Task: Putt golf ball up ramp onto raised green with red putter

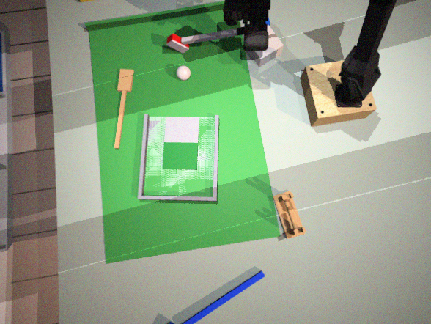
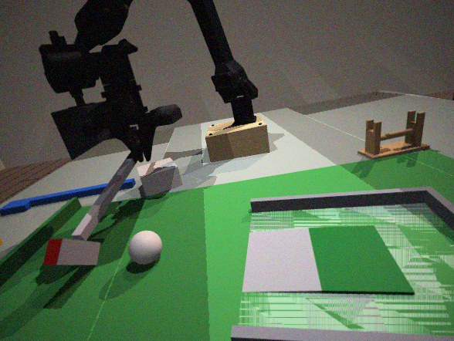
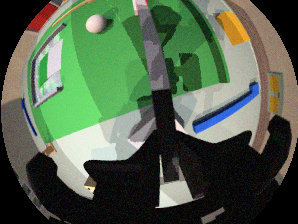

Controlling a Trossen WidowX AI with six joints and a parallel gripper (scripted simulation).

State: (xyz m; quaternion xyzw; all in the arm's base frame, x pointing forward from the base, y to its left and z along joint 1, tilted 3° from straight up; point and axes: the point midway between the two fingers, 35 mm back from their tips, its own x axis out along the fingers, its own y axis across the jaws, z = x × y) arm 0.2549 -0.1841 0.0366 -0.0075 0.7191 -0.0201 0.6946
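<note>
Right now the red putter is 12 cm ahead of my gripper tip. Also, from my gripper tip: small wooden rack 50 cm to the left, 10 cm behind, 4 cm below; wooden paddle 39 cm ahead, 17 cm to the left, 7 cm below; white golf ball 21 cm ahead, 9 cm to the left, 5 cm below.
</note>
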